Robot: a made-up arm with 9 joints. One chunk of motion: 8 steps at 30 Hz.
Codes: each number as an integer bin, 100 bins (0 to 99) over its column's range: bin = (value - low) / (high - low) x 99, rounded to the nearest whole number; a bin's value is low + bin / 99 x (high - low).
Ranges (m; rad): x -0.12..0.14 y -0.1..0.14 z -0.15..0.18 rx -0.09..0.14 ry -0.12..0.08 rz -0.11..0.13
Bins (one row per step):
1: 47 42 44 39 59 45
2: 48 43 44 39 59 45
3: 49 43 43 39 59 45
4: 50 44 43 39 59 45
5: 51 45 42 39 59 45
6: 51 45 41 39 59 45
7: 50 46 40 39 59 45
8: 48 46 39 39 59 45
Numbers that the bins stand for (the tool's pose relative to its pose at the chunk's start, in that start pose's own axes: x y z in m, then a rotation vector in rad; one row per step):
1: 0.0034 0.0018 -0.0033 0.0006 -0.0008 -0.0009
2: 0.0061 0.0042 -0.0033 0.0006 -0.0008 -0.0009
3: 0.0087 0.0042 -0.0067 0.0006 -0.0008 -0.0009
4: 0.0113 0.0067 -0.0067 0.0006 -0.0008 -0.0009
5: 0.0139 0.0091 -0.0100 0.0006 -0.0008 -0.0009
6: 0.0139 0.0091 -0.0133 0.0006 -0.0008 -0.0009
7: 0.0113 0.0115 -0.0167 0.0006 -0.0008 -0.0009
8: 0.0061 0.0115 -0.0200 0.0006 -0.0008 -0.0009

